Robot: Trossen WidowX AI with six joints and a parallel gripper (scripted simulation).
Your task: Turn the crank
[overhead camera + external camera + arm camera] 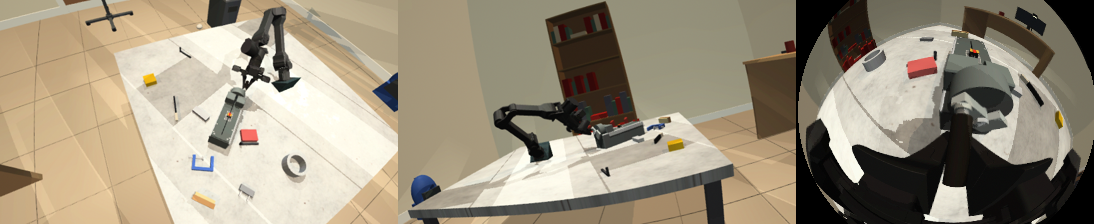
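The crank handle lies 10 mm behind my gripper tip, 10 mm to the right of it and 20 mm above it. Round my gripper tip: grey block 230 mm ahead, 30 mm to the right, 80 mm below; then red pointer 150 mm ahead, 70 mm to the left; then red block 100 mm ahead, 190 mm to the left, 70 mm below.
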